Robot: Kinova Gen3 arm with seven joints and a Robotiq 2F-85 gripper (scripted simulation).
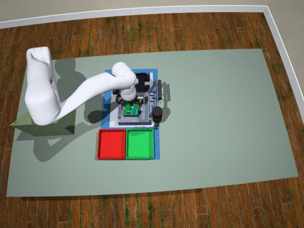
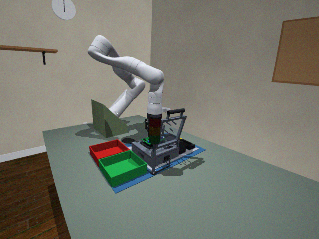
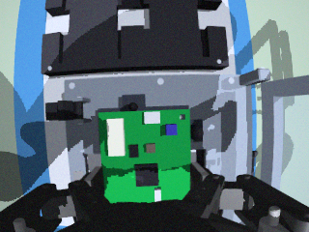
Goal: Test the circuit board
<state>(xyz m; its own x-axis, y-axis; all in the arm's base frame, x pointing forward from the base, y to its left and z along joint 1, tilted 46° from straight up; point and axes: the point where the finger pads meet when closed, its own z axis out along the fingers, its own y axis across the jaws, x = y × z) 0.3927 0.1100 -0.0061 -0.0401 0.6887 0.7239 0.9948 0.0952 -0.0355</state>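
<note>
The green circuit board is right at my hand. From my hand the other things lie so: nest 20 mm below, 10 mm to the left; black latch hook 60 mm to the left, 60 mm behind; clear lid 120 mm ahead, 100 mm above.
</note>
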